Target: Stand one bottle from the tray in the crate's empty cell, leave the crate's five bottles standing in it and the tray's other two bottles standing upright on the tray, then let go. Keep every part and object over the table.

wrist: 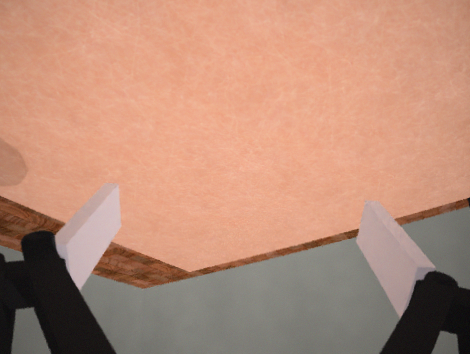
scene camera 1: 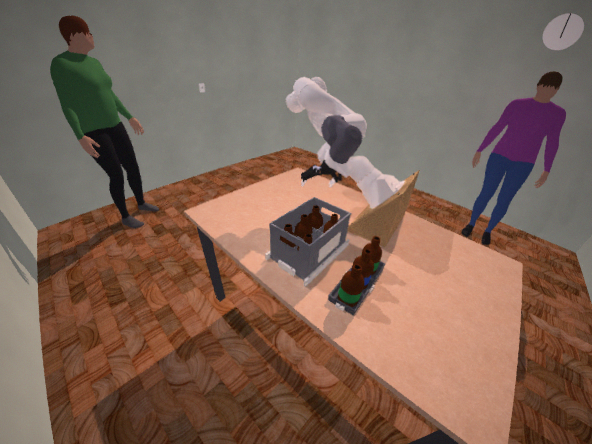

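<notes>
A grey crate (scene camera 1: 291, 257) stands on the table with several brown bottles upright inside; its walls hide their lower parts, and I cannot tell clearly which cell is empty. Beside it, a narrow dark tray (scene camera 1: 343, 306) holds three brown bottles standing upright in a row: a near one (scene camera 1: 353, 284) with a green label, a middle one (scene camera 1: 363, 263) with a blue label, and a far one (scene camera 1: 375, 250) with a green label. My gripper (scene camera 1: 318, 183) (wrist: 240, 214) is wide open and empty, above the table behind the crate, apart from crate and bottles. Crate and tray do not show in the wrist view.
A tan upright panel (scene camera 1: 387, 218) stands on the table (scene camera 1: 450, 320) (wrist: 240, 110) beside the arm's base, right of the crate. The far table edges and a corner show in the wrist view. Two people (scene camera 1: 92, 100) (scene camera 1: 525, 125) stand on the floor beyond the table.
</notes>
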